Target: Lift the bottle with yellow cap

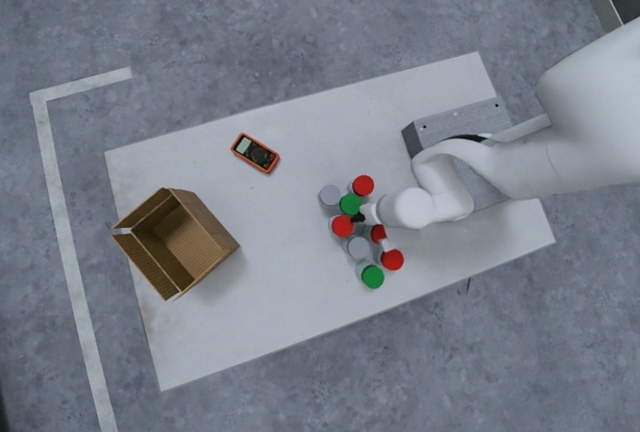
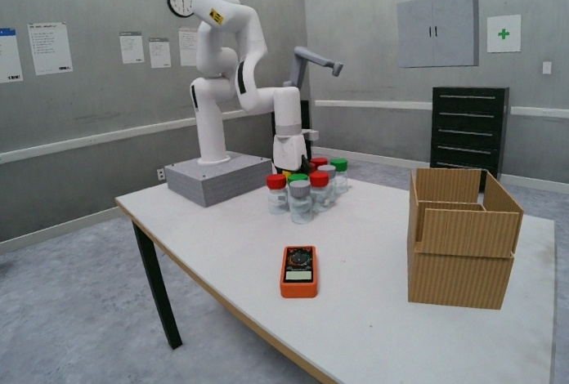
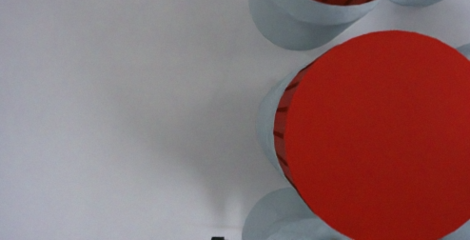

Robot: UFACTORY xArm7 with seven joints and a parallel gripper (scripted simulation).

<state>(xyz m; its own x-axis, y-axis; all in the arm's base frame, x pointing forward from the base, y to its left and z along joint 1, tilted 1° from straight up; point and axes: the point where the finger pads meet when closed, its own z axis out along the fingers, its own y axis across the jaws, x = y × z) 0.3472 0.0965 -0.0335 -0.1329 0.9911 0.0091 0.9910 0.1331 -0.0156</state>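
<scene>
My gripper is now 1 cm above the yellow-capped bottle. Round my hand: orange multimeter (30 cm ahead, 22 cm to the right, 4 cm below).
</scene>
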